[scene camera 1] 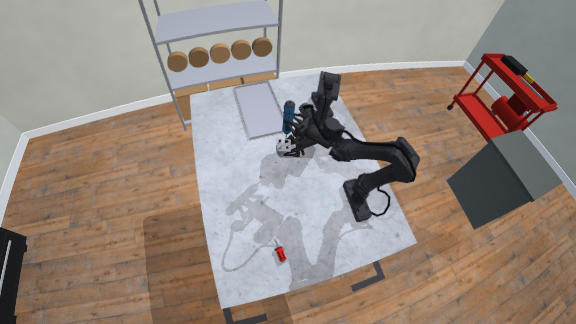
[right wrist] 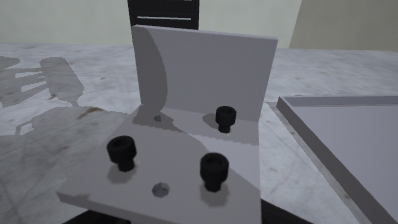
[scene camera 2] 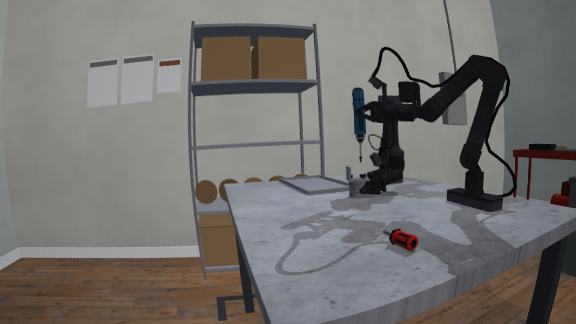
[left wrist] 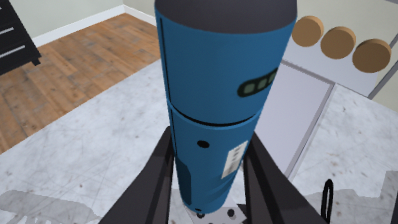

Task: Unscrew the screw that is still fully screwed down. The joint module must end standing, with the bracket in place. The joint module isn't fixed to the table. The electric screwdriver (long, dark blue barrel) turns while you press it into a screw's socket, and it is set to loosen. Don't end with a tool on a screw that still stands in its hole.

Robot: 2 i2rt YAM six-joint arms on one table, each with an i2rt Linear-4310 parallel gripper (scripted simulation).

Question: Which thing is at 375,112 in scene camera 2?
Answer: My left gripper.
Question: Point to a screw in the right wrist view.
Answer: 122,149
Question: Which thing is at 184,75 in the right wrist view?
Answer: A grey bracket.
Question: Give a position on a flat grey tray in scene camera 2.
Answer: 316,184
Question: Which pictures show the flat grey tray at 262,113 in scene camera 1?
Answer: Scene camera 1, the right wrist view, scene camera 2 and the left wrist view: all of them.
